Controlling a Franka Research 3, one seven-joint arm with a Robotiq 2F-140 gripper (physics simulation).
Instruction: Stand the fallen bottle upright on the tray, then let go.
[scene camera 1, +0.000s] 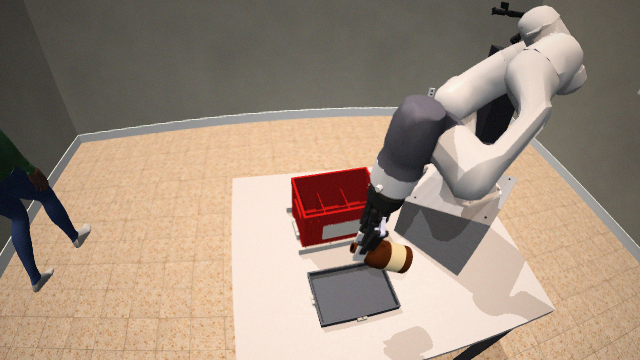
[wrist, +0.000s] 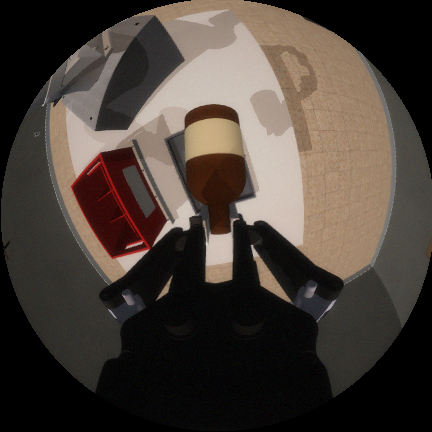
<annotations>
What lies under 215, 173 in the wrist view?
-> A brown bottle.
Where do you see my gripper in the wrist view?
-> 219, 211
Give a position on a brown bottle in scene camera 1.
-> At 389, 256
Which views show my gripper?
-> Scene camera 1 and the wrist view: all of them.
</annotations>
